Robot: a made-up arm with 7 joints.
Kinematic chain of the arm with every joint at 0, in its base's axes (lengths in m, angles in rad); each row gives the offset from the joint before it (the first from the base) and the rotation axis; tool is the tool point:
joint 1: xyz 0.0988 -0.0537 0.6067 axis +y
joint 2: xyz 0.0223 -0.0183 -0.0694 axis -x
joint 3: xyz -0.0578 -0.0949 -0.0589 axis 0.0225 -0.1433 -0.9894
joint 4: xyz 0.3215 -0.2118 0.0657 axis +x
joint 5: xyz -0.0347 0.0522 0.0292 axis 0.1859 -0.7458 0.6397
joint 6: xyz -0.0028 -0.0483 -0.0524 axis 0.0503 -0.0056 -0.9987
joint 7: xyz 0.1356 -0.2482 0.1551 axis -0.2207 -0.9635 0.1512
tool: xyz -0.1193 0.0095 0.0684
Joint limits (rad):
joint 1: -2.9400..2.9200
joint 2: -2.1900..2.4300
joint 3: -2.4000..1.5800
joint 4: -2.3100..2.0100
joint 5: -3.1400..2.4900
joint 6: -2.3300..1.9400
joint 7: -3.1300..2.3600
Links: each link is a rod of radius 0.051 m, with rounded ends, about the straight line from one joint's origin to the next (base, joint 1, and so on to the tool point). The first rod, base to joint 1, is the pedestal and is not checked.
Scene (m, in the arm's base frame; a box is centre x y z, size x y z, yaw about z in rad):
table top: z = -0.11
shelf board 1: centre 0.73 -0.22 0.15 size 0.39 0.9 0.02 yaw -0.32
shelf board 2: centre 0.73 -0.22 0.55 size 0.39 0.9 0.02 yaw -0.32
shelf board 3: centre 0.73 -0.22 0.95 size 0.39 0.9 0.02 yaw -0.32
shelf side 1: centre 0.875 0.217 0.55 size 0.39 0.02 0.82 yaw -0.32
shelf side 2: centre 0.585 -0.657 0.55 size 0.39 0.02 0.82 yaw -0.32
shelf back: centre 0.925 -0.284 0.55 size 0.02 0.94 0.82 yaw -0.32
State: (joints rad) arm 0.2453 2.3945 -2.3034 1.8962 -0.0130 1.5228 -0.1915
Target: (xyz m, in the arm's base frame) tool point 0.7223 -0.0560 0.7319
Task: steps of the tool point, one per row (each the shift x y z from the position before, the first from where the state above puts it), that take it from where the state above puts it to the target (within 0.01 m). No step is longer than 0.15 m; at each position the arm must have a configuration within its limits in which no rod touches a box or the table.
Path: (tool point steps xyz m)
1: 0.0292 0.0218 0.0570
2: 0.0118 0.0222 0.0650
3: -0.0074 0.0224 0.0674
4: -0.0267 0.0226 0.0638
5: 0.1158 0.0232 0.0273
6: 0.1100 0.0400 0.0014
7: 0.0976 0.0546 -0.0211
8: 0.0800 0.0661 -0.0392

